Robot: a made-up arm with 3 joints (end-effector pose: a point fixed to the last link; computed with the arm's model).
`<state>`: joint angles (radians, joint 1 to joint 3).
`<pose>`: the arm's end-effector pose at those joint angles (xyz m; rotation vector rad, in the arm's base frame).
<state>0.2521 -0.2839 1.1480</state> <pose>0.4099 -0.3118 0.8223 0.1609 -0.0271 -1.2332</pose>
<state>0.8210 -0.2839 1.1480</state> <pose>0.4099 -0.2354 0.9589 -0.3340 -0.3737 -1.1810</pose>
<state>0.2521 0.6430 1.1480</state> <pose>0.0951 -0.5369 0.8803 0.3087 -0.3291 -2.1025</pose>
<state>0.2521 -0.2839 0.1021</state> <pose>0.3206 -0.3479 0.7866 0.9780 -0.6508 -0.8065</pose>
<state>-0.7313 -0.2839 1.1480</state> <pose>0.4099 -0.2425 0.5683 1.0102 0.5868 -1.1562</pose>
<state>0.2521 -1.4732 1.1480</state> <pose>0.3496 0.1595 0.7010 -0.0229 0.2889 -0.0965</pose>
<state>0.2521 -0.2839 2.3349</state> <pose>0.4960 -0.3055 0.7462 -0.8452 0.7176 -1.4398</pose>
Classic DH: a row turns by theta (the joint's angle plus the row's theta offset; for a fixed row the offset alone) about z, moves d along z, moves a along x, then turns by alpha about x. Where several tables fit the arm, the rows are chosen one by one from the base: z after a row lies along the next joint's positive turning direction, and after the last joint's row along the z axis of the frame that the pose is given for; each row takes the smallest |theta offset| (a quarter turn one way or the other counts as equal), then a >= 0, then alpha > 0; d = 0 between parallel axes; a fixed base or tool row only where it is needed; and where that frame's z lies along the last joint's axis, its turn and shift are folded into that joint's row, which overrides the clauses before.
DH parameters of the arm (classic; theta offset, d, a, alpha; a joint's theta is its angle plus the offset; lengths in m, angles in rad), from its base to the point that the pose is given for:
base (fixed): -1.5708 0.76 0.04 1.5708
joint 1: 0 -0.02 0.08 1.5708
joint 2: -1.5708 0.11 0.31 1.5708
joint 3: -1.3615 -0.2683 0.0302 1.8825
tool (fixed): -1.5671 0.1034 0 0

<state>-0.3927 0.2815 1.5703</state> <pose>0.2824 -0.4649 0.5624 0.4100 0.7709 -1.7582</pose>
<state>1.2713 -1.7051 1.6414</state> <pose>0.2683 0.0326 0.4443 -1.5577 0.3196 -0.1088</pose>
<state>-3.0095 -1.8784 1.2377</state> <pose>0.2067 -0.3593 0.8111 3.0044 -0.4671 0.5335</pose>
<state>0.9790 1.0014 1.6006</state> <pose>-0.0372 -0.3631 1.2021 -0.0546 -0.8219 -2.4318</pose>
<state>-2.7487 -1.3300 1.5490</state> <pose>0.3967 -0.2139 0.8526 2.5490 0.4340 0.3680</pose>
